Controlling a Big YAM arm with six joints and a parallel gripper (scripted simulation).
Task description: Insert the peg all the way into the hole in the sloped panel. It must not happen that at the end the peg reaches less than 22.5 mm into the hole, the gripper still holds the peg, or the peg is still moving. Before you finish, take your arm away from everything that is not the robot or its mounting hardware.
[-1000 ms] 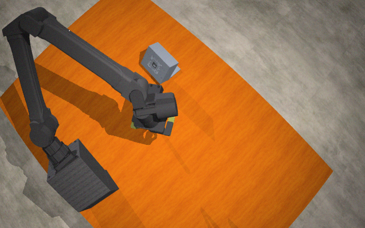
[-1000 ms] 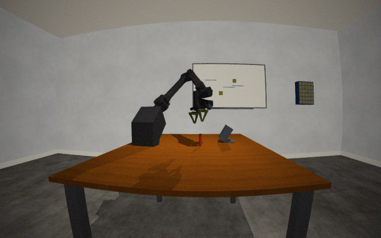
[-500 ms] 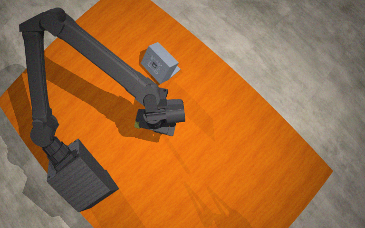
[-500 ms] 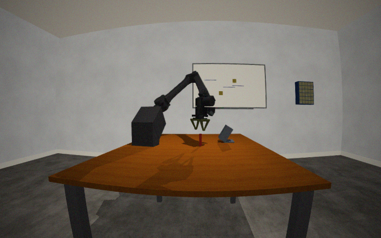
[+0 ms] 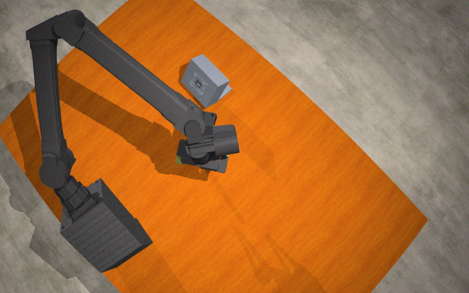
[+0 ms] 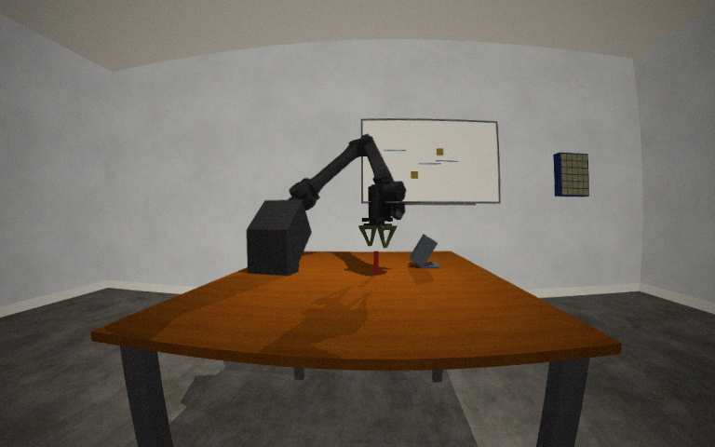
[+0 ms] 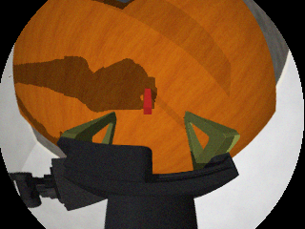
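Now: the peg 60 mm below my hand.
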